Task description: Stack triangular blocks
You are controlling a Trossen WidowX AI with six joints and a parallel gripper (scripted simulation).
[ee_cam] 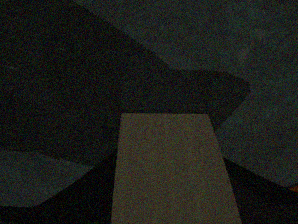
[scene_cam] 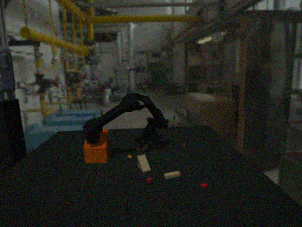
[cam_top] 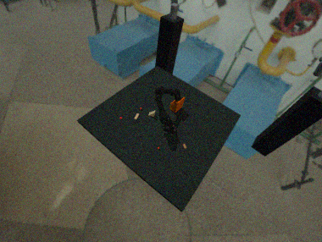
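Now: the orange bit 13 cm to the right of my gripper tip and 7 cm behind it. Also, from my gripper tip: tan triangular block: 1 cm ahead, 1 cm above.
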